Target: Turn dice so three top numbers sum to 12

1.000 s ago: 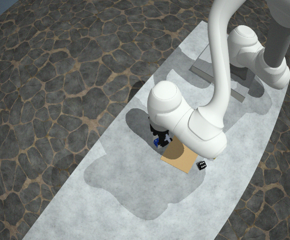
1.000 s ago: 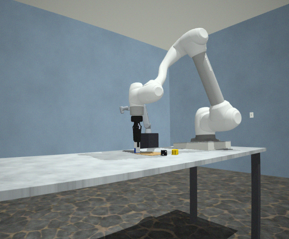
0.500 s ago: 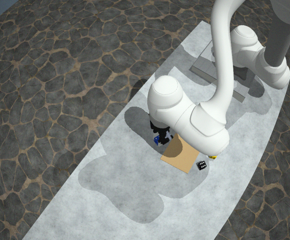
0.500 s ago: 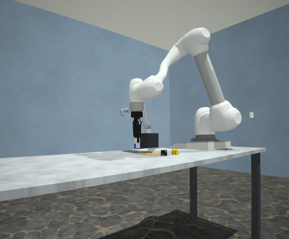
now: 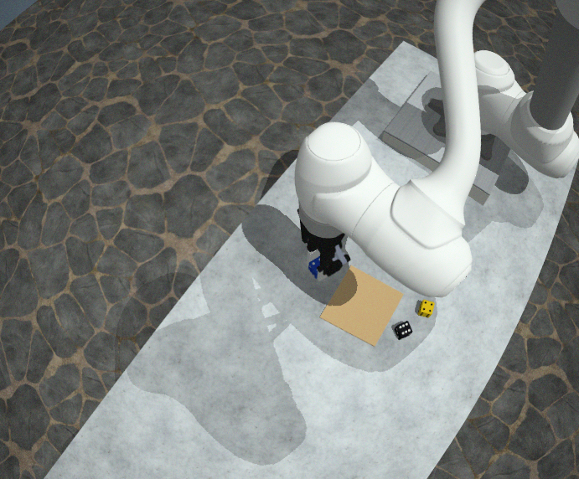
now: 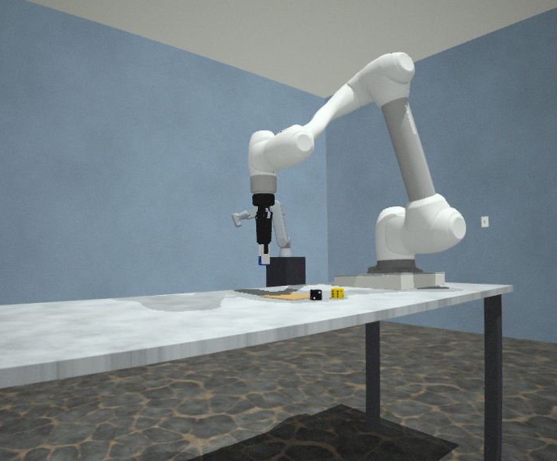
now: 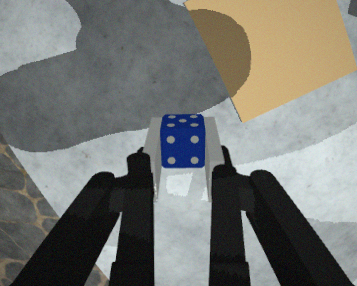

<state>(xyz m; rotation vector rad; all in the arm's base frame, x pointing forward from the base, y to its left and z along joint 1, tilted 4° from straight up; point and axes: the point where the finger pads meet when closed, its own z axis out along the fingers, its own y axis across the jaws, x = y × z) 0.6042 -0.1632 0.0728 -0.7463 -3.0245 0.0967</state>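
Now: the yellow die 25 cm to the left of my hand, 12 cm below it and 7 cm behind it. From my hand the other things lie so: black die: 22 cm to the left, 12 cm below; then blue die: 2 cm below; then tan mat: 13 cm below, 11 cm to the left, 1 cm behind.
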